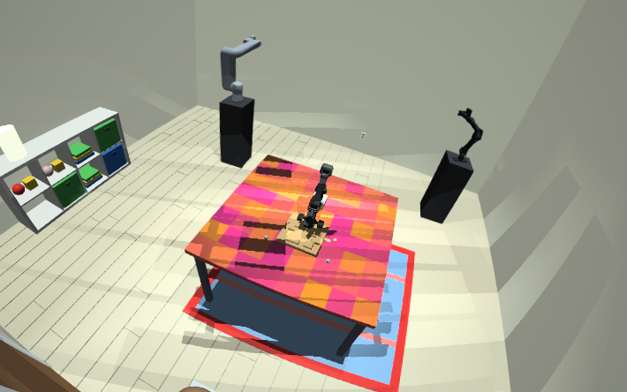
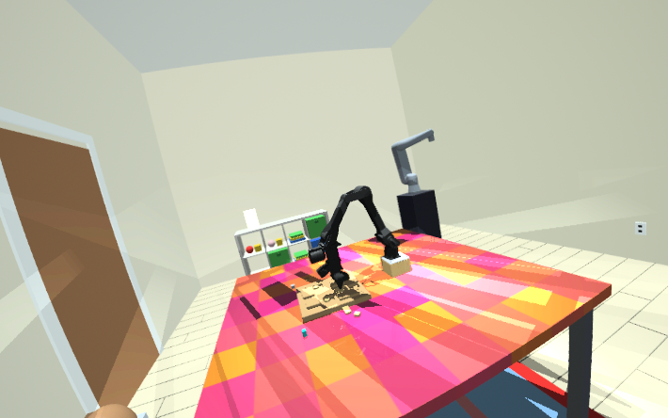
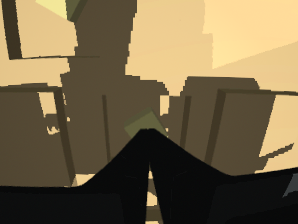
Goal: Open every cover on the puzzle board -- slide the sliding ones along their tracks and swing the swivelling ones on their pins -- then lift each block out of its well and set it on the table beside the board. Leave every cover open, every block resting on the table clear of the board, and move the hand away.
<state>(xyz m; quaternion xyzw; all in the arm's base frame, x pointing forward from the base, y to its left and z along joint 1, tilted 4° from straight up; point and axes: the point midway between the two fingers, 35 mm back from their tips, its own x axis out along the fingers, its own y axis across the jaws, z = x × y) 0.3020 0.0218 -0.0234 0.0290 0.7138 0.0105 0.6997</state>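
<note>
The tan wooden puzzle board is 50 mm ahead of my gripper tip and 10 mm to the right of it. Also, from my gripper tip: cyan block (220 mm ahead, 200 mm to the left, 10 mm below).
</note>
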